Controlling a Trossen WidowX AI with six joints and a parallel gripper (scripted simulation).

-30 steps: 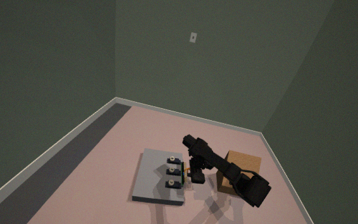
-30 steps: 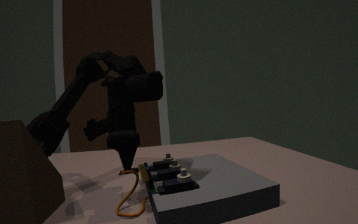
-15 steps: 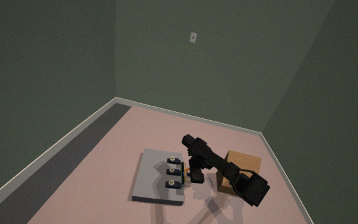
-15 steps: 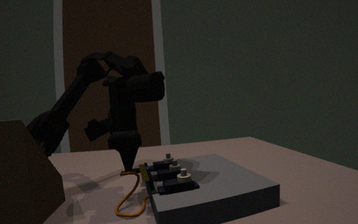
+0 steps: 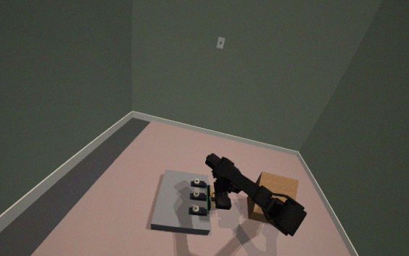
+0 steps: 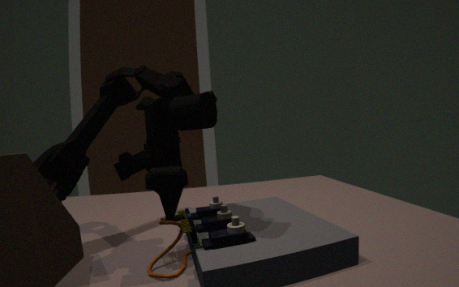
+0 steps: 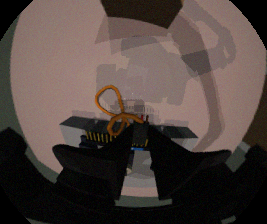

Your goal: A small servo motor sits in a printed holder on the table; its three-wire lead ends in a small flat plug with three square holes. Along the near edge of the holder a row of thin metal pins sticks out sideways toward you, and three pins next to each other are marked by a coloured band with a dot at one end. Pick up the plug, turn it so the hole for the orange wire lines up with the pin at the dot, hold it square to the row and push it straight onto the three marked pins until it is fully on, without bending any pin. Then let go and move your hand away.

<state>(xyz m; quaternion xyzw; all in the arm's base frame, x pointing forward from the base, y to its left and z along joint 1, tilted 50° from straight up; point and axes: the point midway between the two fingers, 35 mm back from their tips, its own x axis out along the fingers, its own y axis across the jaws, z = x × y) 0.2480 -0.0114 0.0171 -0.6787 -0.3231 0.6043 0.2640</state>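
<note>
The blue mark lies 30 mm ahead of my gripper tip. Also, from my gripper tip: grey holder 190 mm ahead, 10 mm to the left, 50 mm below.
</note>
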